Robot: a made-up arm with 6 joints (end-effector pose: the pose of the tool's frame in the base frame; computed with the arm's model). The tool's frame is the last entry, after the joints.
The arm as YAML. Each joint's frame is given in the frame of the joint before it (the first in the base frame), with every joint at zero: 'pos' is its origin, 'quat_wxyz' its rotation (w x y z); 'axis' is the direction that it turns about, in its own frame. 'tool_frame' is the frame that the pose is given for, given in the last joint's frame.
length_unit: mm
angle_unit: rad
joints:
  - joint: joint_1
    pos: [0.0, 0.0, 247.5]
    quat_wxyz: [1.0, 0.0, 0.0, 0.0]
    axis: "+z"
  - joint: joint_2
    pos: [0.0, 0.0, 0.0]
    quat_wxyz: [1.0, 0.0, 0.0, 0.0]
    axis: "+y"
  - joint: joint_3
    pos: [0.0, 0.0, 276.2]
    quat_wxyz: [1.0, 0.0, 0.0, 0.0]
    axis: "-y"
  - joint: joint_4
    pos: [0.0, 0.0, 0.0]
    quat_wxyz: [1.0, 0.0, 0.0, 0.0]
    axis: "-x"
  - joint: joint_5
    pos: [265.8, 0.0, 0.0]
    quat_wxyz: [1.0, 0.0, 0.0, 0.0]
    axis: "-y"
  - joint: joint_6
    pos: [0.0, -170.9, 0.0]
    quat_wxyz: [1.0, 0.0, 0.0, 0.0]
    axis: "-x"
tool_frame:
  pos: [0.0, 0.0, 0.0]
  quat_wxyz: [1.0, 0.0, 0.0, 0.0]
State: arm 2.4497 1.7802 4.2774 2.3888 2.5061 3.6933
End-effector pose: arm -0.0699 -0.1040 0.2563 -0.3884 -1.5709 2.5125
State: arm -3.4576 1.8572 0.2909 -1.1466 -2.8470 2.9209
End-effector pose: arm -0.0831 0.1012 -0.0970 -0.7532 -1.1363 -1.1042
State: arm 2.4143 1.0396 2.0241 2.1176 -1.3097 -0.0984
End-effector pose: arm -0.2560 0.1089 0.6896 -0.3210 -0.6118 0.3778
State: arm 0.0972 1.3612 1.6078 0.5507 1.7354 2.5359
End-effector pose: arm 0.5178 -0.0958 0.4566 -1.7016 -1.3901 -2.2424
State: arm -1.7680 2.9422 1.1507 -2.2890 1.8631 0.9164
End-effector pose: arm 0.1356 0.1045 -0.2544 -0.1083 -1.3382 1.7653
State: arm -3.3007 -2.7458 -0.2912 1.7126 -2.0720 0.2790
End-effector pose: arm 0.4102 -0.0903 0.0304 0.1666 0.8724 1.4891
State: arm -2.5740 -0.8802 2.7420 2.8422 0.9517 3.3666
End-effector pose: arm 0.4464 0.0909 0.2559 -2.9091 -0.4612 -0.6293
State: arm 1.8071 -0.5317 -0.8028 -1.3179 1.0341 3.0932
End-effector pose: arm 0.0248 0.0798 0.2550 -1.7351 -0.8080 0.4930
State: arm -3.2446 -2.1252 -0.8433 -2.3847 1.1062 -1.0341
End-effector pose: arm 0.0336 -0.1284 0.3235 -0.8214 -2.3250 0.8855
